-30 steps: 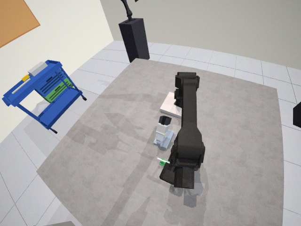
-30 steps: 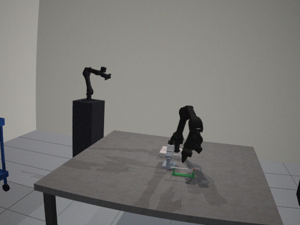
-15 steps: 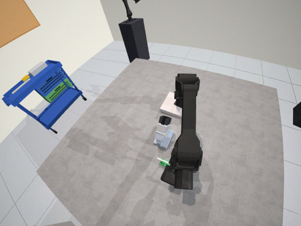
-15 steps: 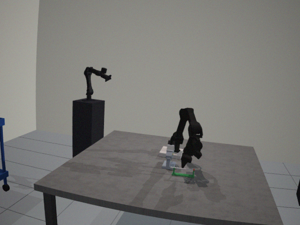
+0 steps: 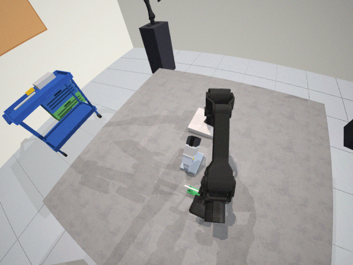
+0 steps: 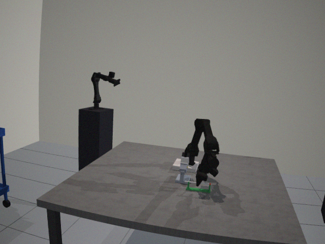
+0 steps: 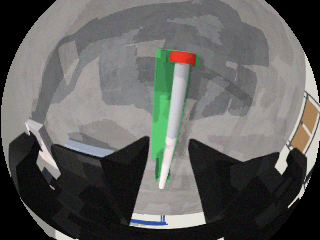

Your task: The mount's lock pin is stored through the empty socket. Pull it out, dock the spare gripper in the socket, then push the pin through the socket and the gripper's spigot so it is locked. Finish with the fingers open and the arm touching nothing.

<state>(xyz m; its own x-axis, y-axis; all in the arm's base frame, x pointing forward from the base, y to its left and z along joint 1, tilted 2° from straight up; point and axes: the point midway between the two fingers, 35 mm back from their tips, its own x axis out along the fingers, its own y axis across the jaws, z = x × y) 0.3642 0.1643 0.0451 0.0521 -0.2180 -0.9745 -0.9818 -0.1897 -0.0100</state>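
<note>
My gripper tip is 1 cm to the right of the green cradle and 1 cm above it. From my gripper tip the other things lie so: mount (9 cm behind, 12 cm to the right, 2 cm above); spare gripper (12 cm behind, 12 cm to the right, 8 cm above).
</note>
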